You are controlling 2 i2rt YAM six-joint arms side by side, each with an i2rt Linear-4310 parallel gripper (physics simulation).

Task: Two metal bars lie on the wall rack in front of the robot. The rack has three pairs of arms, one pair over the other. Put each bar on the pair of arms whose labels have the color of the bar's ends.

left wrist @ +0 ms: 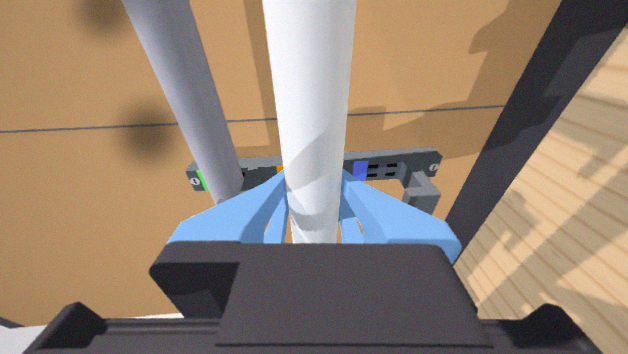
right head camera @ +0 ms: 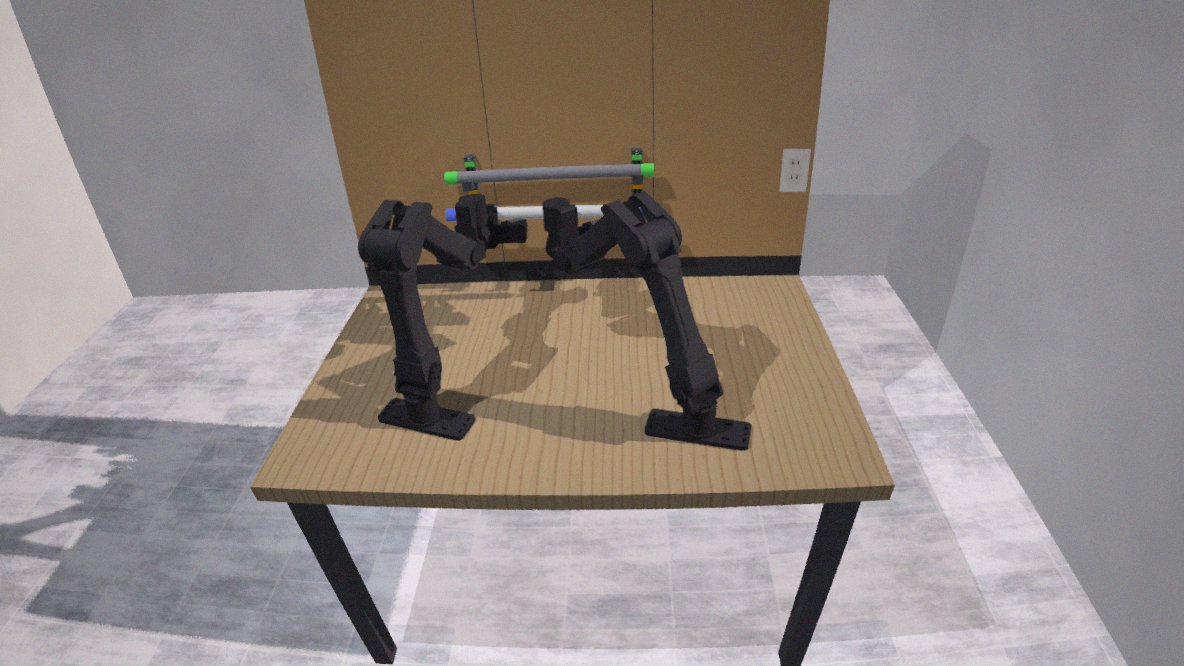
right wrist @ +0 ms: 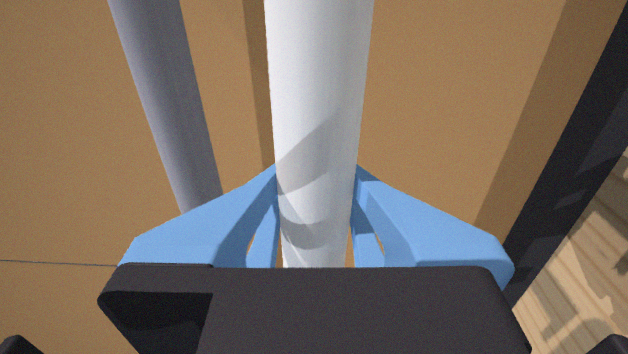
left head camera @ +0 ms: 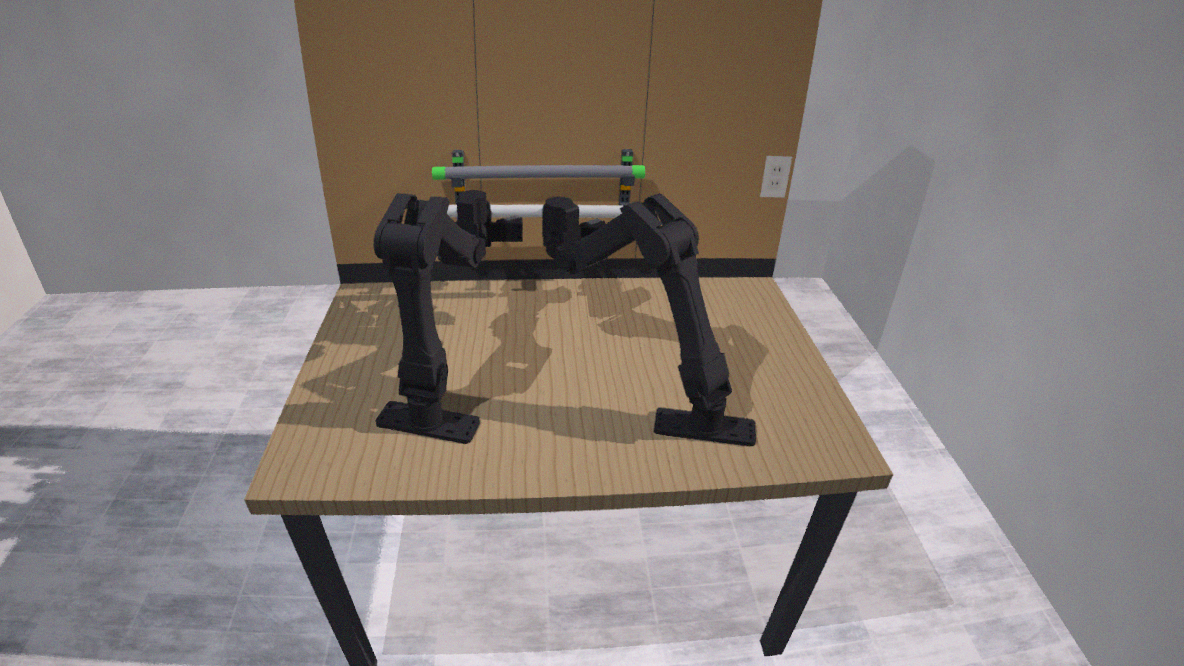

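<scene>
The grey bar with green ends lies level on the top pair of arms, at the green labels. The white bar is level below it; its blue end shows at the left. My left gripper and my right gripper are both shut on the white bar. In the left wrist view the bar passes in front of the rack between the orange label and the blue label. The lowest arm bears no bar. The fingertips are hidden in the head views.
The rack hangs on a brown wall panel behind the wooden table. A dark baseboard runs along the panel's foot. A wall outlet is at the right. Both arms reach forward over the table.
</scene>
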